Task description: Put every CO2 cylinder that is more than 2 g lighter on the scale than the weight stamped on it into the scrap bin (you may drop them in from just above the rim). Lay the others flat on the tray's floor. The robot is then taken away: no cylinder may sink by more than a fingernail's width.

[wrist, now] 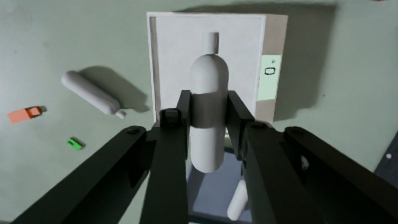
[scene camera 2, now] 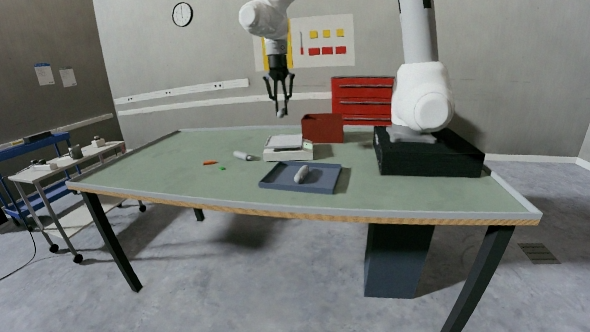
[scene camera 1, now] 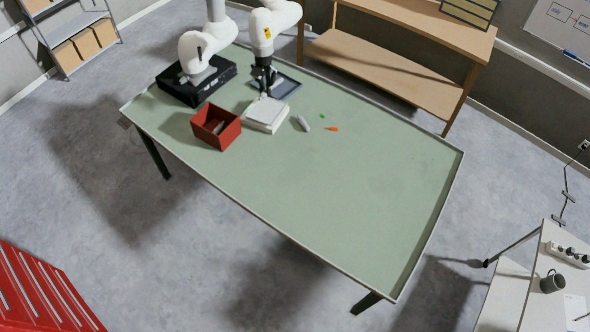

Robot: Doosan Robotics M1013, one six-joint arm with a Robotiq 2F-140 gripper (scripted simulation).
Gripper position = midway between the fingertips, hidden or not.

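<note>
Here is my gripper (scene camera 2: 282, 115), which I also find in the wrist view (wrist: 207, 104). I can see a red scrap bin (scene camera 2: 322, 127). There is a white scale as well (scene camera 1: 269, 111), and it appears both in scene camera 2 (scene camera 2: 295, 148) and in the wrist view (wrist: 175, 41).
</note>
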